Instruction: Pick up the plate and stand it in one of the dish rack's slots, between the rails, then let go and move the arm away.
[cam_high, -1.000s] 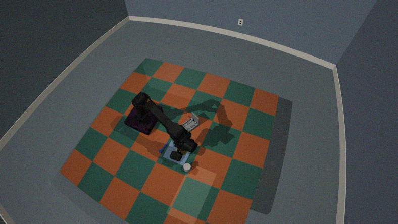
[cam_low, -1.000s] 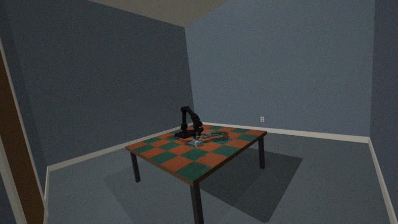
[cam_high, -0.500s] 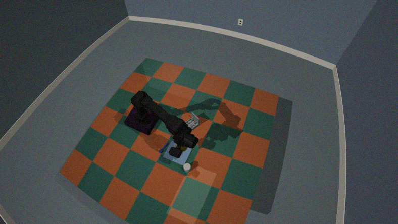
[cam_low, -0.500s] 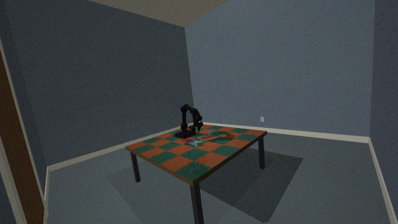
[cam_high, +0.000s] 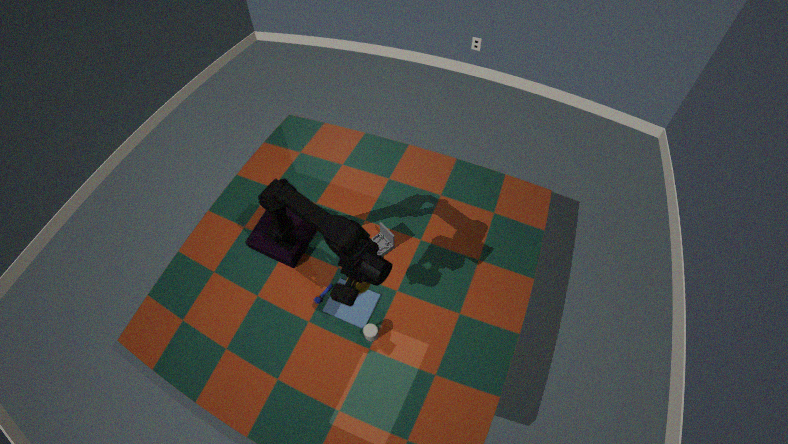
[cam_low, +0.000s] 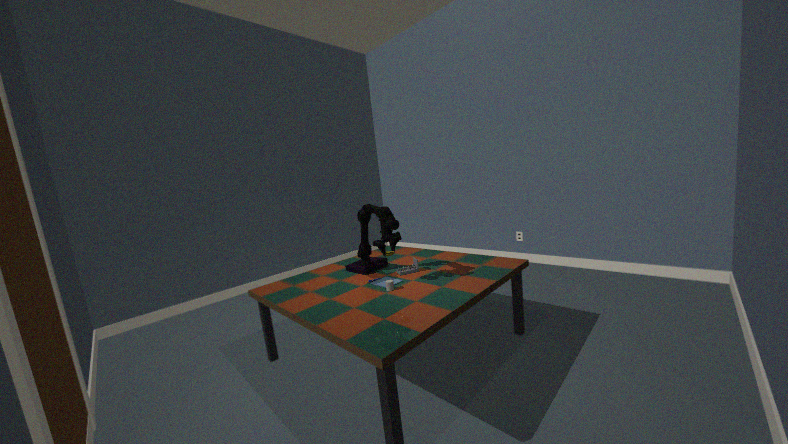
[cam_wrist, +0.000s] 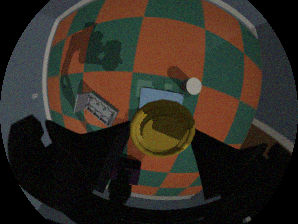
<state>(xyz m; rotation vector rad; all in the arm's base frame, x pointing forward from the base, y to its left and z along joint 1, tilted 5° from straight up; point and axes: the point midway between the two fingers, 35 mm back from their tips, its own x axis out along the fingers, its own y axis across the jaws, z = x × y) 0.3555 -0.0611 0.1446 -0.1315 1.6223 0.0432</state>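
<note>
Now: the grey wire dish rack 70 mm behind my gripper tip, 200 mm to the left of it and 150 mm below it. Round my gripper tip: yellow plate 10 mm above; white cup 70 mm ahead, 80 mm to the right, 150 mm below; light blue sheet 40 mm behind, 10 mm to the right, 170 mm below.
</note>
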